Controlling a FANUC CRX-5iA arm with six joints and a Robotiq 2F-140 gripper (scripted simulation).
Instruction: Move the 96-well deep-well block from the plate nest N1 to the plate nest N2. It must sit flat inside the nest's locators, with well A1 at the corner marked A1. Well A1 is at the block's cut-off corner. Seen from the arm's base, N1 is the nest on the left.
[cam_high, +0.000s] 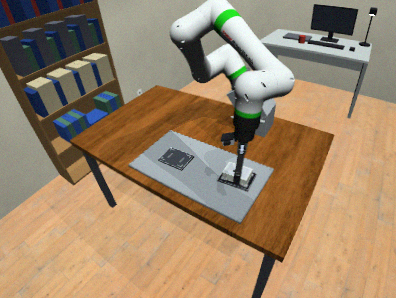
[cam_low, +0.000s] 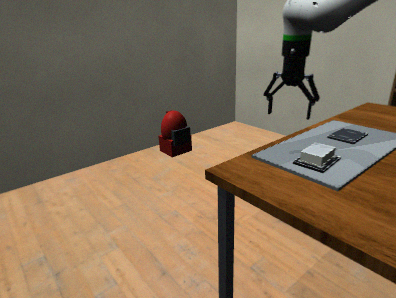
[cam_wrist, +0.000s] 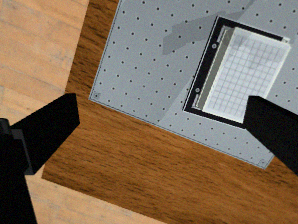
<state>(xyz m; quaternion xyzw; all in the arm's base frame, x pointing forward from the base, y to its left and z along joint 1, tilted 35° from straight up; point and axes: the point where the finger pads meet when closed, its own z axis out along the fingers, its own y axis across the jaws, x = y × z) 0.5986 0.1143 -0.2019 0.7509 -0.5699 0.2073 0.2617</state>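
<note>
The white 96-well deep-well block lies 12 cm behind my hand, 5 cm to the right of it and 16 cm below it. The rest, counted from my hand: A1 corner mark: 17 cm behind, 48 cm to the right, 18 cm below; plate nest N2: 11 cm behind, 40 cm to the right, 18 cm below.
</note>
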